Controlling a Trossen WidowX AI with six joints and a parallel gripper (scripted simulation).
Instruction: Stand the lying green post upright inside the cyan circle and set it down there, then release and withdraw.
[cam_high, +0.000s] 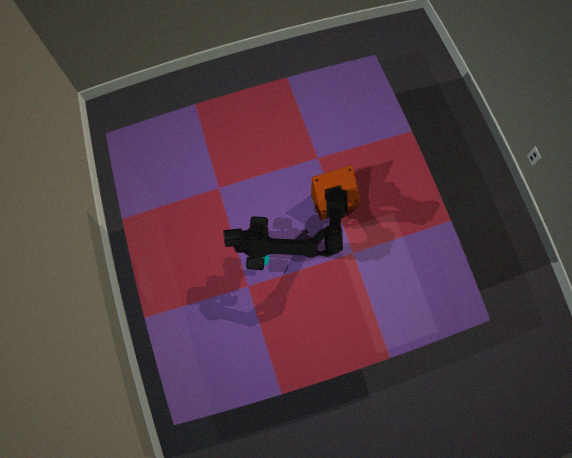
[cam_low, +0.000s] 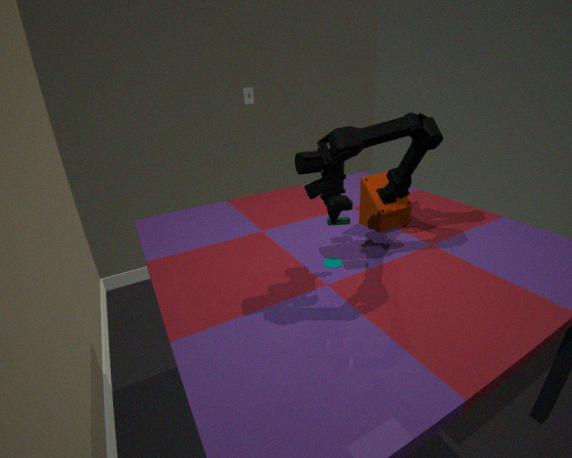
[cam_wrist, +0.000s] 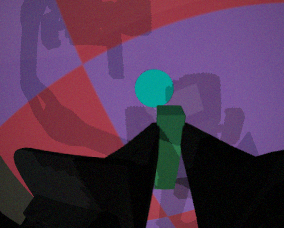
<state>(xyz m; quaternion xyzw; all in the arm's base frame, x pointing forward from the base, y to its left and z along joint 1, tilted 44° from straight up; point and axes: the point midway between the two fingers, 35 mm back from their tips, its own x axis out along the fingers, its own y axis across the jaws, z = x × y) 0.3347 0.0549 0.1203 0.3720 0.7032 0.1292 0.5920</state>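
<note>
My gripper tip is 140 mm above the cyan circle. Also, from my gripper tip: green post 20 mm behind, 10 mm to the left.
</note>
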